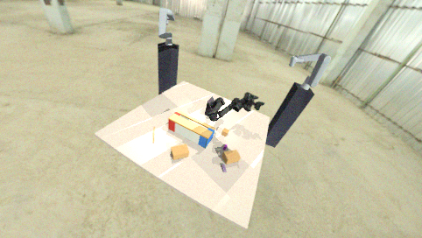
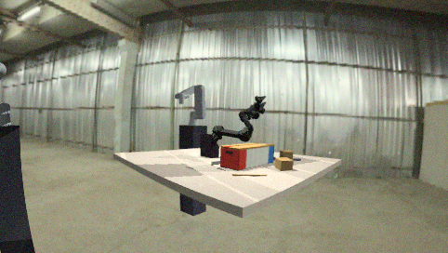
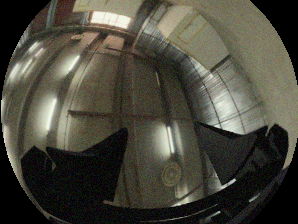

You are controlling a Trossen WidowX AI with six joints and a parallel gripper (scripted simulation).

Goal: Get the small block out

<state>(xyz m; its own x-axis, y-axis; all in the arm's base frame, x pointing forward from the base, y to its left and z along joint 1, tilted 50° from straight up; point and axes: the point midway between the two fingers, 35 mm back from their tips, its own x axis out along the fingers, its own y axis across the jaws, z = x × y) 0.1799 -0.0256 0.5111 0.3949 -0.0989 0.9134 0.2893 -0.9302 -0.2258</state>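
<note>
My gripper tip is now 10 cm short of the green block, 48 cm to the left of it and 38 cm above it. The rest, counted from my gripper tip: thin stick: 29 cm ahead, 73 cm to the right, 46 cm below; clear-fronted box: 9 cm ahead, 46 cm to the right, 41 cm below.
</note>
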